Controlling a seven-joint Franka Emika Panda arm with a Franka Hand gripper.
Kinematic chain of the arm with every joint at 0, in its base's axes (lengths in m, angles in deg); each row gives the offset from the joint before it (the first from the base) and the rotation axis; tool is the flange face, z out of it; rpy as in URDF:
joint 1: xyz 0 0 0.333 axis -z
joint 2: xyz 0 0 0 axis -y
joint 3: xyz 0 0 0.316 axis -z
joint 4: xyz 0.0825 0 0 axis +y
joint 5: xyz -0.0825 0 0.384 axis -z
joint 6: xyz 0 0 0 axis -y
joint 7: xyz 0.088 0 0 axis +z
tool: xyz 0 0 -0.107 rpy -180 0 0
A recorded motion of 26 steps. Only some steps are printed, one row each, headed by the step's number.
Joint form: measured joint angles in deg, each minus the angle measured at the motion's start. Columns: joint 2, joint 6, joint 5, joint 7, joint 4, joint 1, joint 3.
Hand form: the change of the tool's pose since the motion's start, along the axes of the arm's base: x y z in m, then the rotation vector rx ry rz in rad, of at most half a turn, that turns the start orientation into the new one. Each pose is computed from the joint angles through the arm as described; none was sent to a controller.
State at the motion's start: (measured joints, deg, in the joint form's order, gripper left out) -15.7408 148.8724 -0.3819 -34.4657 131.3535 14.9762 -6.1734
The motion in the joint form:
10: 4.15 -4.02 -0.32 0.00 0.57 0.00 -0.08
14: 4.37 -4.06 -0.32 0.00 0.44 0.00 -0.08
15: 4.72 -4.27 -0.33 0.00 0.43 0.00 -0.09
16: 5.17 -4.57 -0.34 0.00 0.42 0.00 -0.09
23: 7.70 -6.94 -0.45 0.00 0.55 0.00 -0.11
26: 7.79 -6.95 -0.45 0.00 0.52 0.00 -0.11
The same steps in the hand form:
10: -0.0048 0.0011 0.0282 -0.0023 0.0086 -0.0008
14: -0.0038 0.0009 0.0310 -0.0035 0.0033 -0.0008
15: -0.0037 0.0010 0.0340 -0.0043 0.0008 -0.0007
16: -0.0037 0.0009 0.0377 -0.0054 -0.0018 -0.0007
23: -0.0064 0.0014 0.0563 -0.0085 -0.0016 -0.0007
26: -0.0062 0.0014 0.0573 -0.0090 -0.0034 -0.0007

